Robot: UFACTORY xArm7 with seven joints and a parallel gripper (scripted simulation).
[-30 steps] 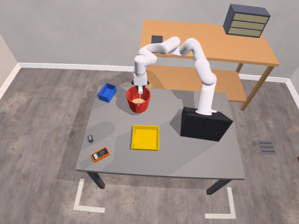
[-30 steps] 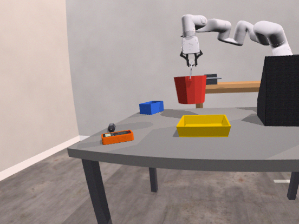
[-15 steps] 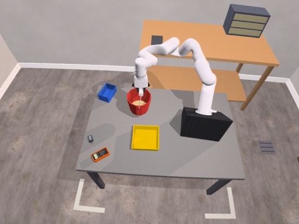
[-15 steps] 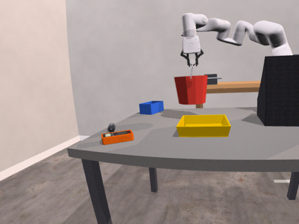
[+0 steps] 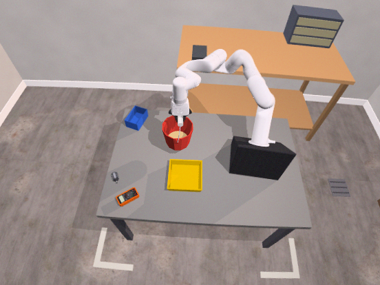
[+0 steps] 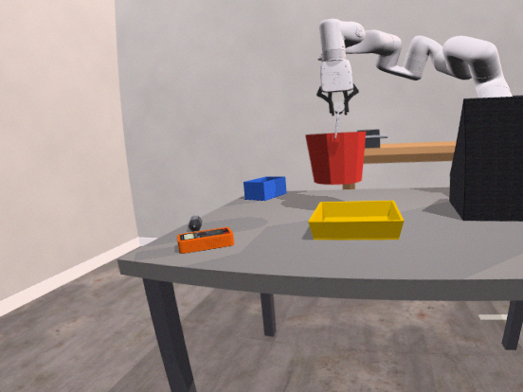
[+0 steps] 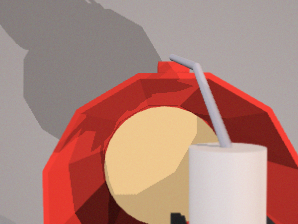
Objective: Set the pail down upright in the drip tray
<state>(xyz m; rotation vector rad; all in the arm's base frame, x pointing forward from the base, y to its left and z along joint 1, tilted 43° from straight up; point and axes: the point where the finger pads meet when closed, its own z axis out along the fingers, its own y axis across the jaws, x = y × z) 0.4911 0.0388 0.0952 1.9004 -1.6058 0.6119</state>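
Right now the red pail is 90 mm below my hand and 10 mm ahead of it. Also, from my hand: dark grey object 370 mm ahead, 300 mm to the left, 300 mm below; yellow drip tray 310 mm below, 220 mm to the left, 70 mm behind; grey wire handle 30 mm below, 10 mm ahead.
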